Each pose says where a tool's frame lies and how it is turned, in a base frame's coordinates. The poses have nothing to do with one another.
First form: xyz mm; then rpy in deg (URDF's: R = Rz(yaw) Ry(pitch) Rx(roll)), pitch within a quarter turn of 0, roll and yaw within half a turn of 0.
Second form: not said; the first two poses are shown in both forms.
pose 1, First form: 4 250 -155 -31.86 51.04 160.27
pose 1, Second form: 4 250 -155 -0.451 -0.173 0.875 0.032
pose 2, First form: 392 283 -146 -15.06 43.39 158.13
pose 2, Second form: 392 283 -146 -0.383 -0.050 0.914 0.127
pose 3, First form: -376 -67 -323 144.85 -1.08 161.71
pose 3, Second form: -376 -67 -323 0.154 0.941 0.300 0.039
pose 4, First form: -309 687 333 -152.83 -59.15 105.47
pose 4, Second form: -309 687 333 -0.420 -0.743 -0.128 0.506
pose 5, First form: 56 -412 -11 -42.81 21.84 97.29
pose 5, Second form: 56 -412 -11 -0.369 -0.152 0.732 0.552
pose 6, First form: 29 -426 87 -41.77 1.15 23.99
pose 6, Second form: 29 -426 87 -0.351 -0.065 0.198 0.913
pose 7, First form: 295 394 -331 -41.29 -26.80 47.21
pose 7, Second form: 295 394 -331 -0.227 -0.336 0.290 0.867
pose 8, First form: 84 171 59 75.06 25.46 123.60
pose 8, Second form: 84 171 59 0.127 0.606 0.618 0.484
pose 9, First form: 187 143 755 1.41 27.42 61.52
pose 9, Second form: 187 143 755 -0.111 0.210 0.494 0.836
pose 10, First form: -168 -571 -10 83.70 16.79 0.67
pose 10, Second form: -168 -571 -10 0.659 0.113 -0.093 0.737
